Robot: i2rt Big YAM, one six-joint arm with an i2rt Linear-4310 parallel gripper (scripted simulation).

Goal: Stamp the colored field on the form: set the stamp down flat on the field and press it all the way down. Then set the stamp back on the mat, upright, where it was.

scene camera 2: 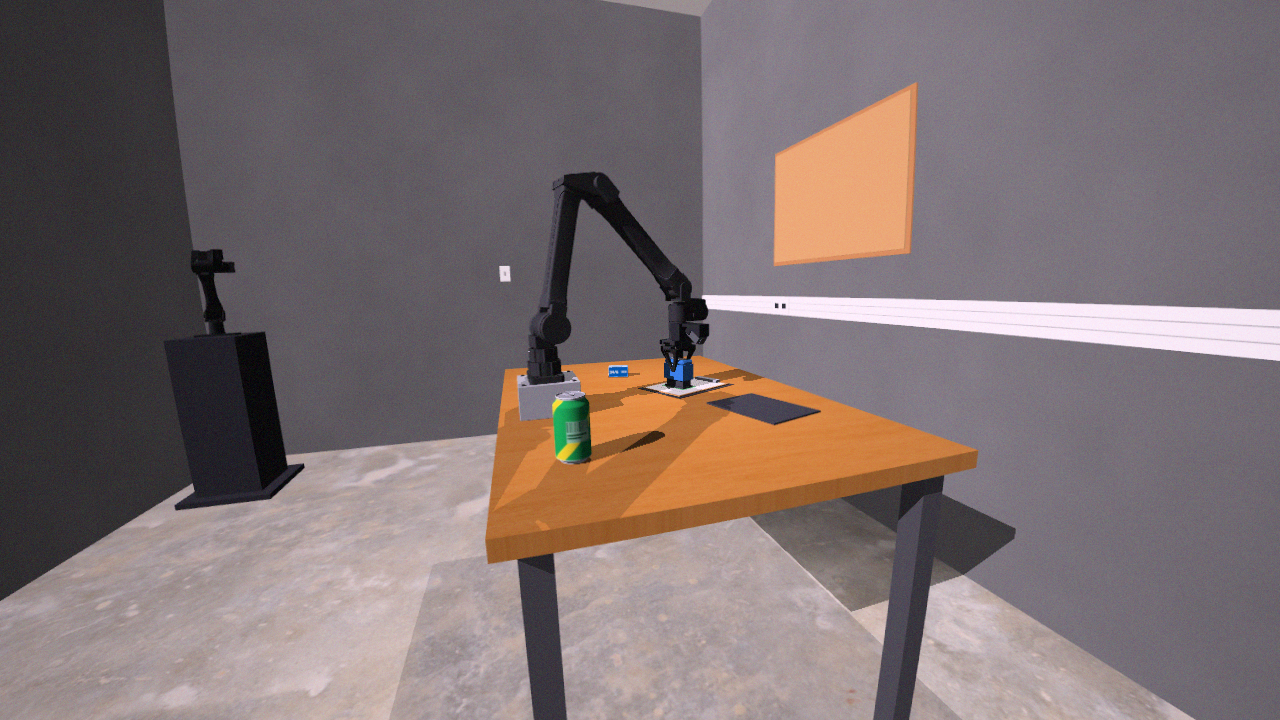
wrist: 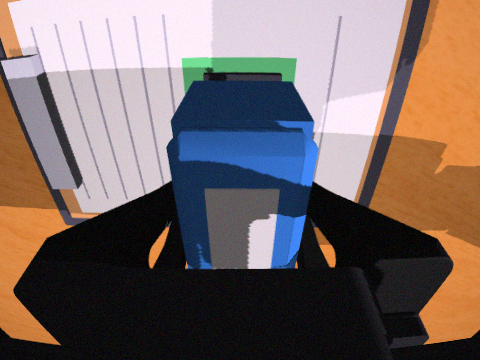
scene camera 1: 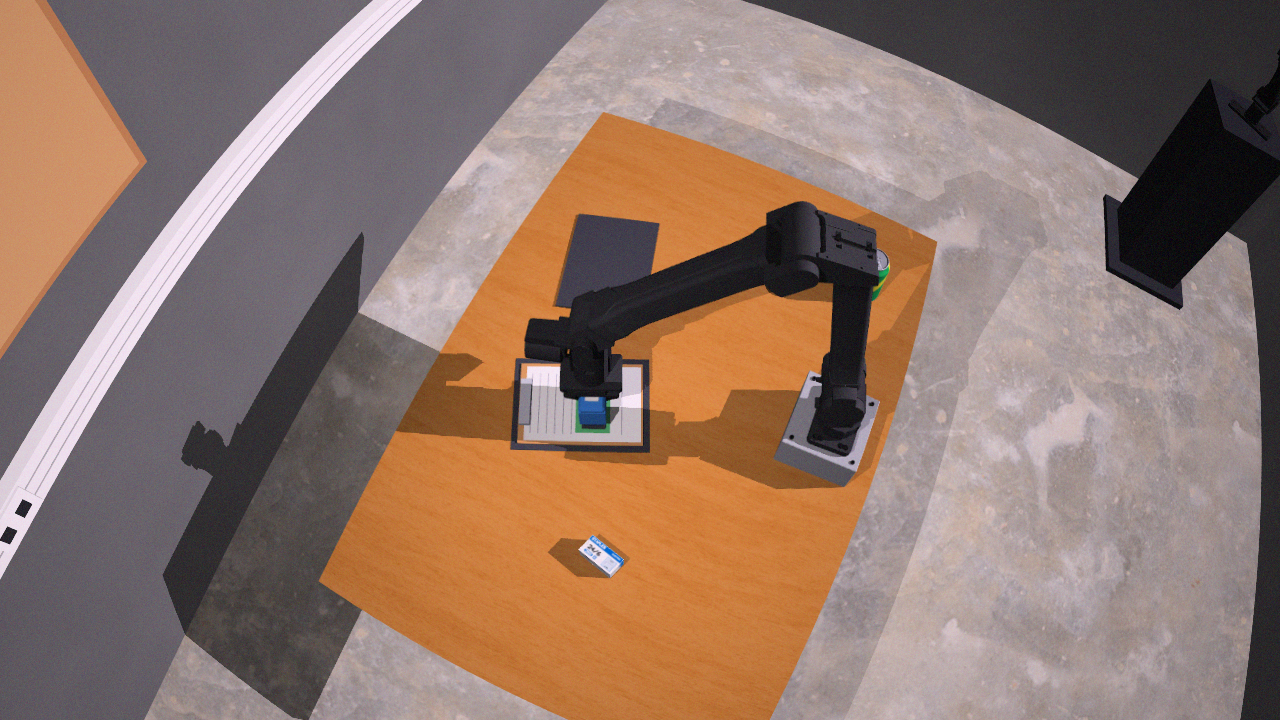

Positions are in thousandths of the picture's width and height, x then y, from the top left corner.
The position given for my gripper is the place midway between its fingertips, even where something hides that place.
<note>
I see my gripper (scene camera 1: 463, 552), a stamp (scene camera 1: 463, 570), a can (scene camera 2: 446, 574), a mat (scene camera 1: 473, 351) and a form (scene camera 1: 424, 584).
The stamp shows as well in scene camera 2 (scene camera 2: 532, 526) and in the wrist view (wrist: 505, 443). My gripper also shows in the wrist view (wrist: 503, 510). The mat shows as well in scene camera 2 (scene camera 2: 601, 570). The wrist view misses the can: it is out of frame.
</note>
